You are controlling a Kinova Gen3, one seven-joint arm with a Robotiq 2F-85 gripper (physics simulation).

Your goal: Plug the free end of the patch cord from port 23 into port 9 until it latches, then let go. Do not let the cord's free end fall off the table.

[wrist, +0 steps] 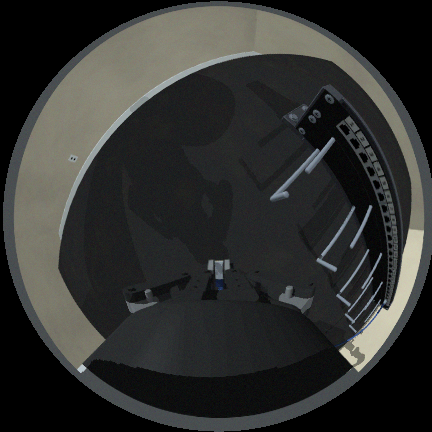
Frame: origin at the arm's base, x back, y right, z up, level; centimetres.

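Where they show: gripper, between the fingertips: (218, 267).
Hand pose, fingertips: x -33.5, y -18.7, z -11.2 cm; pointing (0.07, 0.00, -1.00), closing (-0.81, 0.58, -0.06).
Observation:
Each offset is from my fingertips to the centre of the thing. Level surfaces: height alone.
My gripper (218, 267) is at the lower middle of the wrist view, its narrow fingertips shut on the cord's free-end plug @(dx +0.2, dy +0.2, dz +0.5 cm) (219, 272). The clear plug points away from the wrist, and its blue boot @(dx +1.1, dy +1.6, dz -0.1 cm) (220, 284) shows between the fingers. The patch panel (322, 109) stands at the right, its row of ports curving down and away. The plug is apart from the panel, to its left. The blue cord (369, 323) shows near the panel's far lower end. Most of its run is hidden behind the gripper body. Port 9's label is too small to read surely.
Light grey bars (295, 175) (337, 232) stick out from the panel's front, between the gripper and the ports. The dark table top @(dz -0.4 cm) (165, 210) lies below, with a pale edge (112, 122) at the upper left. Dark shadows fall on the table.

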